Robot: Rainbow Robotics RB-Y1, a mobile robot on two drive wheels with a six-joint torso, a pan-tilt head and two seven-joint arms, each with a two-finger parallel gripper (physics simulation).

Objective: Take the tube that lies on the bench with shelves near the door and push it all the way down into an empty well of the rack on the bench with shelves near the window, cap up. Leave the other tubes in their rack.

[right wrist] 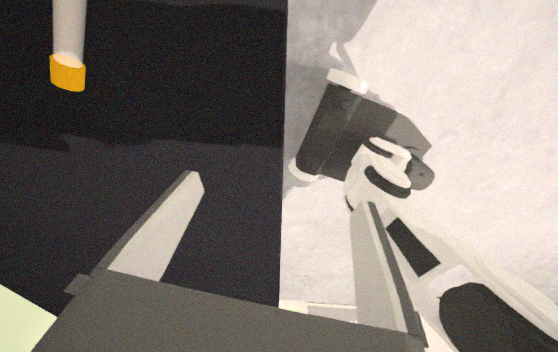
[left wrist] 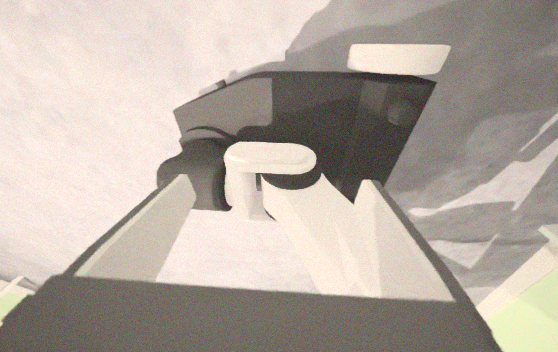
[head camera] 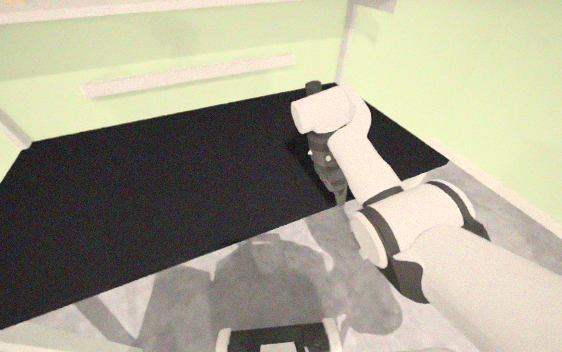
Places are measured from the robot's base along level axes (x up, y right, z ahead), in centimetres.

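Pixels of known places: left gripper, fingertip midpoint: (left wrist: 272,188); right gripper, fingertip midpoint: (right wrist: 276,194) (head camera: 331,190).
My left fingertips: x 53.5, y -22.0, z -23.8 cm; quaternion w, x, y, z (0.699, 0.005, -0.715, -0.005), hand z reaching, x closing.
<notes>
Ahead of a thing's pixels: the offset from my left fingertips to its top centre. "spot": to the spot under its first point. Level surfaces: height alone.
The tube {dx +39.9, dy +45.3, dz +67.2 cm} (right wrist: 69,31) shows in part at the top left of the right wrist view, with its orange cap {spot: dx +39.6, dy +41.2, dz +67.7 cm} (right wrist: 67,73) towards the gripper. It lies over the black top of the bench {dx +37.9 cm} (head camera: 150,185) (right wrist: 200,100); its far end is cut off by the frame. The tube does not show in the head view. My right gripper (head camera: 341,201) (right wrist: 276,194) is open and empty, pointing down above the bench's front edge, with the tube off to one side of its fingers. My left gripper (left wrist: 272,188) is open and empty, above the floor. The rack does not show.
A white rail (head camera: 190,75) runs along the green wall (head camera: 450,75) behind the bench. A shelf (head camera: 150,11) crosses above, with a post (head camera: 346,45) at the back right corner. The robot's dark base (head camera: 280,334) (left wrist: 330,115) (right wrist: 335,125) stands in front of the bench.
</notes>
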